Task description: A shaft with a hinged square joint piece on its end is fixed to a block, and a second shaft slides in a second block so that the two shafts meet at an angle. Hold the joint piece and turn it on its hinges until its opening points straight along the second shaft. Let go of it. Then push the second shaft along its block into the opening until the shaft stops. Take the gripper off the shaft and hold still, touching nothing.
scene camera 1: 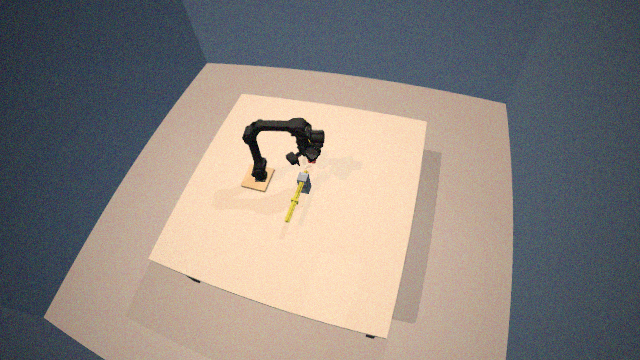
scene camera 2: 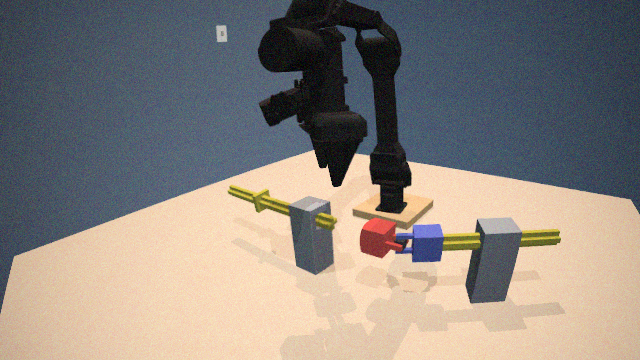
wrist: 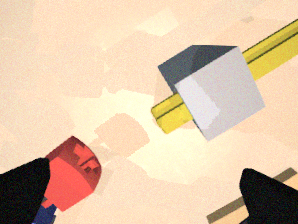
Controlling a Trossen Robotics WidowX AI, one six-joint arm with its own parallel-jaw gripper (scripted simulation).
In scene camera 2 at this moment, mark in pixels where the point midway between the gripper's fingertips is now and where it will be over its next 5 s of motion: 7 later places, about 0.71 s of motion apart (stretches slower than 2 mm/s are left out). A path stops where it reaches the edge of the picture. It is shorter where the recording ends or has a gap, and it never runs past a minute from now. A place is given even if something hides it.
My gripper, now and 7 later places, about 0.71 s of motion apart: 329, 176; 329, 181; 330, 201; 342, 233; 370, 245; 370, 257; 372, 256; 372, 232
